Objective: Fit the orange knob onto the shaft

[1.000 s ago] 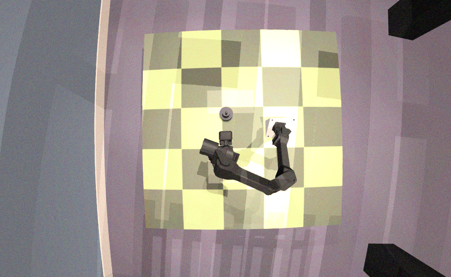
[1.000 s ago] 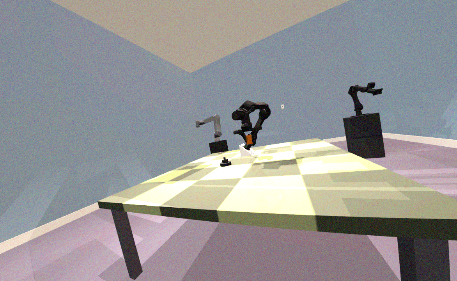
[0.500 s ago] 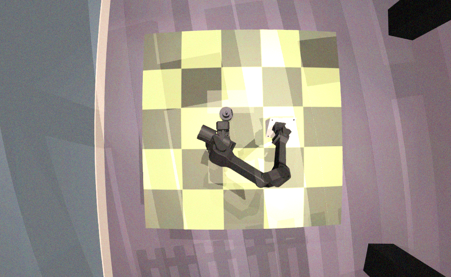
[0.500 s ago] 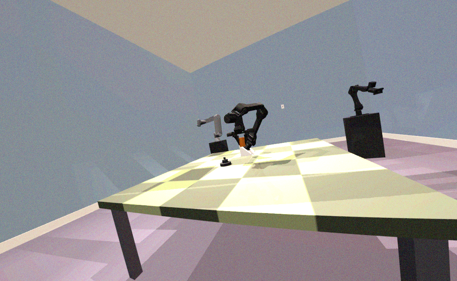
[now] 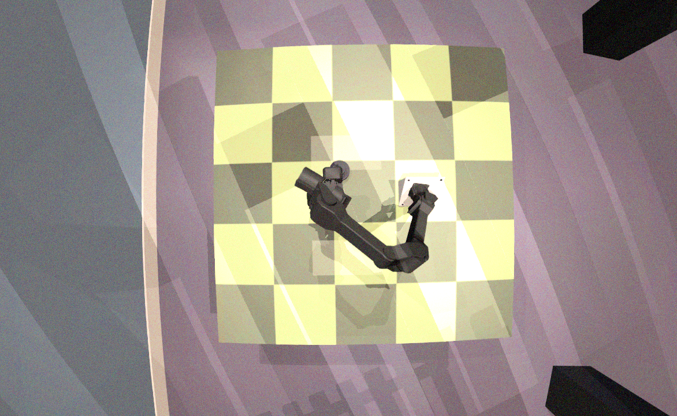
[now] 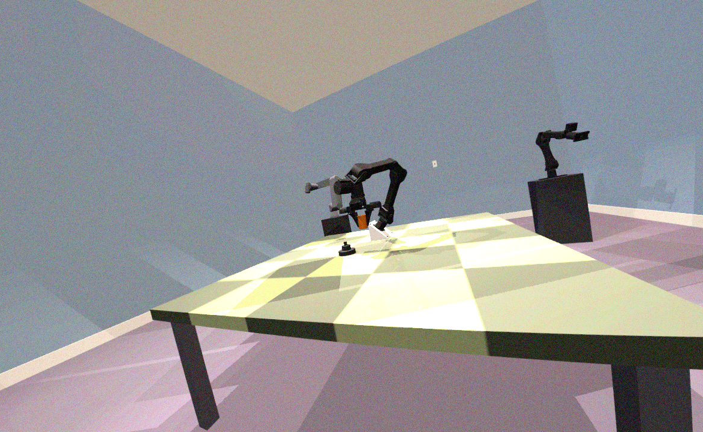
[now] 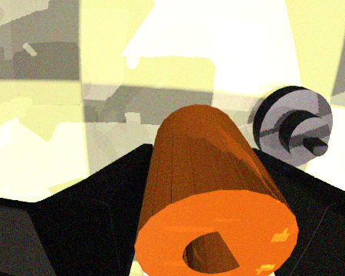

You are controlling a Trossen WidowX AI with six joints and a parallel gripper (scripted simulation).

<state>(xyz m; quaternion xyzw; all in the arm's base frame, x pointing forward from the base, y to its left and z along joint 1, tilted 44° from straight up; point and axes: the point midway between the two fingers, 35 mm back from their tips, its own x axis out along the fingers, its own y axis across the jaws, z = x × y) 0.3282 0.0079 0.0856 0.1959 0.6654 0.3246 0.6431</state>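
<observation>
Now: the D-shaped shaft 10 mm behind my gripper tip, 120 mm to the right of it and 90 mm below it. Round my gripper tip: orange knob (20 mm above).
</observation>
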